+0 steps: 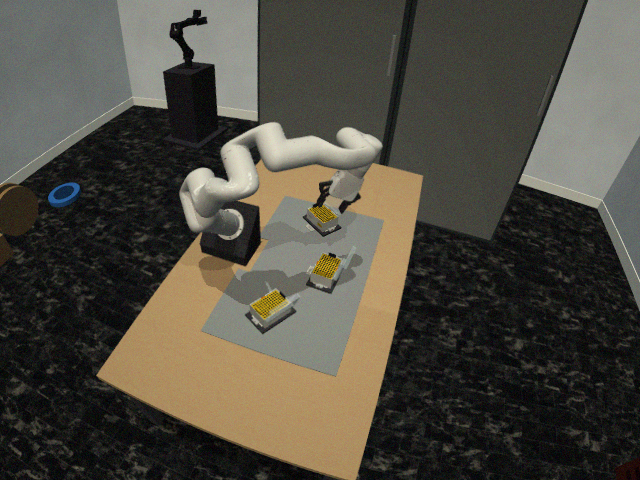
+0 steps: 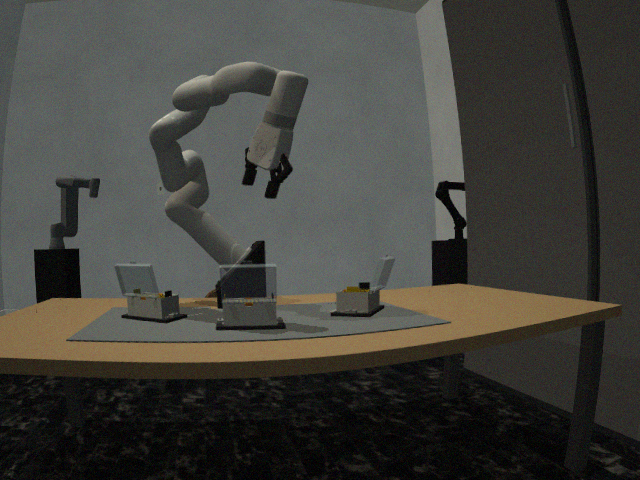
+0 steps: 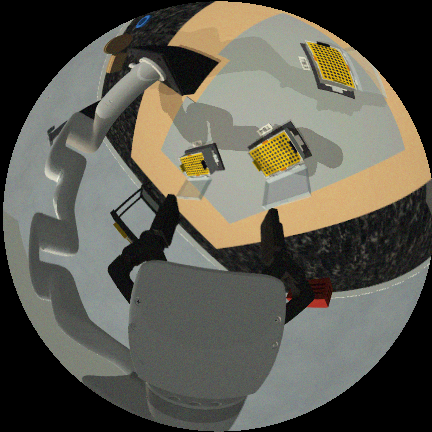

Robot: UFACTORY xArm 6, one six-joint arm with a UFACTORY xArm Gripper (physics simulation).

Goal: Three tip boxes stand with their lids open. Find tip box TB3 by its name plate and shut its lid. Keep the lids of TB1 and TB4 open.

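Frame: origin at the arm's base, x ahead, y left, z up, level; metres.
Seen in the pictures: gripper, between the fingertips: (image 1: 329, 208) (image 2: 258, 191) (image 3: 221, 209); arm's base, origin of its link: (image 1: 229, 224) (image 2: 238, 263) (image 3: 153, 67).
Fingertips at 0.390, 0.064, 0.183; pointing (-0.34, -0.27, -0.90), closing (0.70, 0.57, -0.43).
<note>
Pixels of each thing's top centre, then the offset from my fingertips to it, as dx, dy, dz. "pt": a spot on its surface instead. Level surfaces: height alone.
- far box, centre of its top: (image 2: 354, 287) (image 1: 320, 212) -0.122, +0.250, -0.245
- plate, a spot on its surface: (image 3: 304, 63) pt -0.147, +0.202, -0.309
- middle box, centre of its top: (image 2: 248, 294) (image 3: 272, 157) (image 1: 327, 263) +0.025, -0.029, -0.237
- third box, centre of its top: (image 2: 151, 289) (image 3: 190, 167) (image 1: 270, 301) -0.081, -0.291, -0.237
- far lid, a spot on its surface: (image 2: 384, 271) pt -0.052, +0.314, -0.200
- middle lid, a spot on its surface: (image 2: 248, 279) (image 3: 287, 193) pt +0.105, -0.026, -0.196
- third box's lid, a spot on its surface: (image 2: 136, 279) (image 3: 194, 190) pt -0.006, -0.314, -0.203
- grey mat, height of its surface: dz -0.311
- wooden table, height of its surface: dz -0.314
The far box (image 1: 322, 214) (image 2: 357, 302) (image 3: 331, 65) has a plate (image 3: 304, 63) that seems to read TB1. The middle box (image 1: 326, 267) (image 2: 249, 313) (image 3: 276, 154) has a plate (image 3: 265, 129) that seems to read TB4. The third box (image 1: 269, 305) (image 2: 152, 306) (image 3: 195, 165) has a plate (image 3: 196, 143) too small to read. All three clear lids stand open: the far lid (image 2: 384, 271), the middle lid (image 2: 248, 279) (image 3: 287, 189) and the third box's lid (image 2: 136, 279) (image 3: 194, 189). My gripper (image 1: 329, 207) (image 2: 259, 189) (image 3: 221, 209) is open and empty, high above the boxes.
The boxes stand on a grey mat (image 1: 289, 356) (image 2: 103, 330) on the wooden table (image 1: 232, 392) (image 2: 496, 310). My arm's black base (image 1: 248, 232) (image 3: 192, 70) stands at the table's edge beside the mat. Tall dark cabinet doors (image 1: 330, 67) (image 2: 516, 206) stand beyond the table.
</note>
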